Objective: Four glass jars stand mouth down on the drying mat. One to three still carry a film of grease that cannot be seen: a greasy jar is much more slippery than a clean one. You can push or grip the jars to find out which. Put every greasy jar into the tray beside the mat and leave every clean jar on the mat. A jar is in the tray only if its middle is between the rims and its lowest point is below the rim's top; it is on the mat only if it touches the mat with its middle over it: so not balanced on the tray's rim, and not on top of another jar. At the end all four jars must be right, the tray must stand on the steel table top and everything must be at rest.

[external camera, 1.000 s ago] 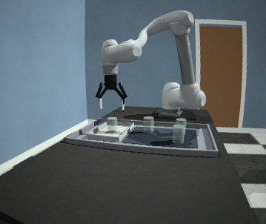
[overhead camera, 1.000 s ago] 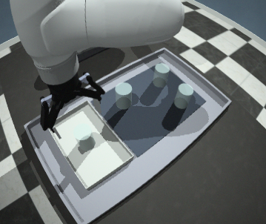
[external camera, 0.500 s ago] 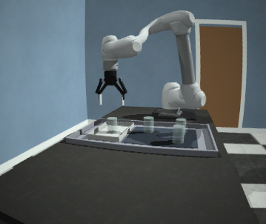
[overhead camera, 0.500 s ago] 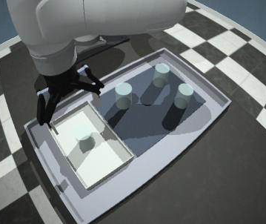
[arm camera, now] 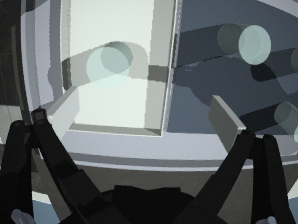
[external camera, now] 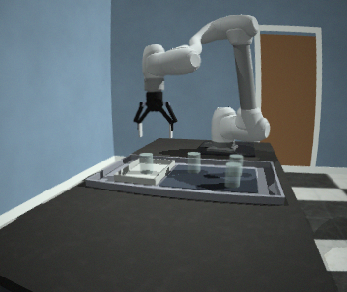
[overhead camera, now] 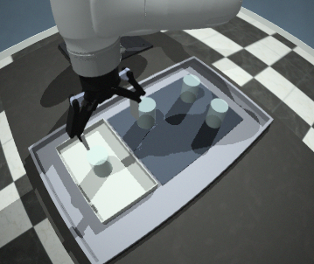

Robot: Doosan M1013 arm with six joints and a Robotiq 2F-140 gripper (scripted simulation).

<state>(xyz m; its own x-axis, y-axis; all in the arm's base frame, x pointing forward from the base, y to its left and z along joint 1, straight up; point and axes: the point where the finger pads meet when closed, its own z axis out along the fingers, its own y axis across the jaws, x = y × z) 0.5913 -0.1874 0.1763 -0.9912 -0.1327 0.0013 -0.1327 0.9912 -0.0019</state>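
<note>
The drying mat lies 50 mm behind my hand, 260 mm to the left of it and 180 mm below it. The rest, counted from my hand: tray (60 mm to the right, 180 mm below); then steel table top (20 mm behind, 160 mm to the left, 190 mm below).
</note>
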